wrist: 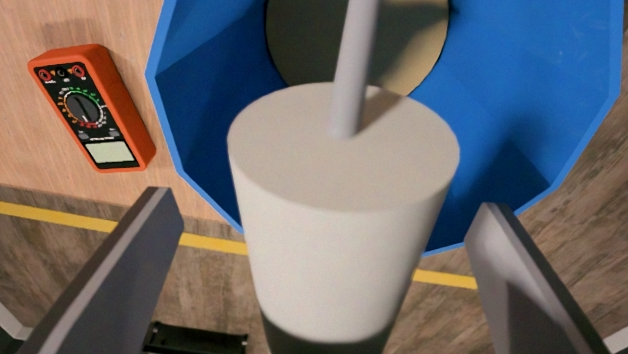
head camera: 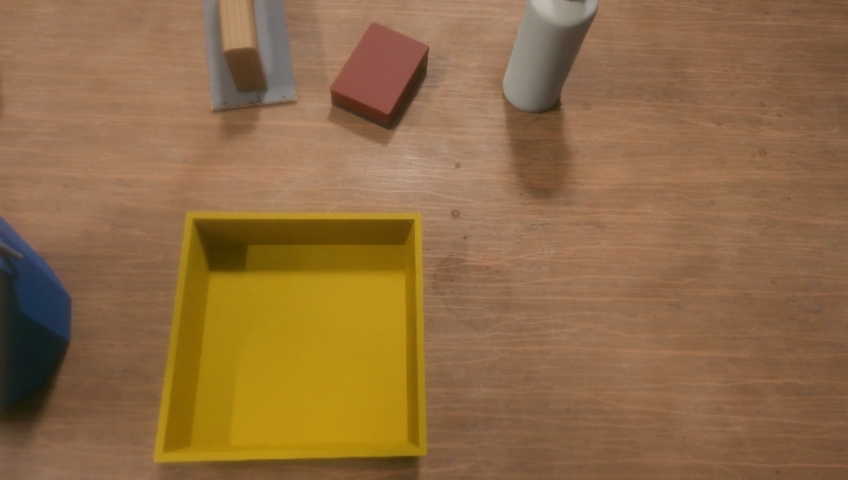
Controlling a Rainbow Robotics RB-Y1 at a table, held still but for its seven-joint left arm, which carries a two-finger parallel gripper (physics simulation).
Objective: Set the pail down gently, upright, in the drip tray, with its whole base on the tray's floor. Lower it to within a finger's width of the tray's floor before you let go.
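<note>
The blue pail [head camera: 44, 297] [wrist: 530, 75] stands left of the drip tray, cut off by the head view's left edge. Its thick off-white handle grip [wrist: 340, 250] lies lengthwise between my fingers in the wrist view, with a grey wire bail [wrist: 355, 70] running from its end over the pail's mouth. My gripper [wrist: 326, 197] is open, one finger on each side of the grip, with a gap visible on both sides. The yellow square drip tray [head camera: 303, 216] has low upright walls, and its floor is bare. The gripper does not show in the head view.
An orange multimeter [wrist: 95, 110] lies on the table beside the pail. Behind the tray are a trowel [head camera: 246, 59] with a wooden handle, a dark red block [head camera: 380, 71] and a pale grey bottle [head camera: 544, 59]. The table's edge passes close by the pail.
</note>
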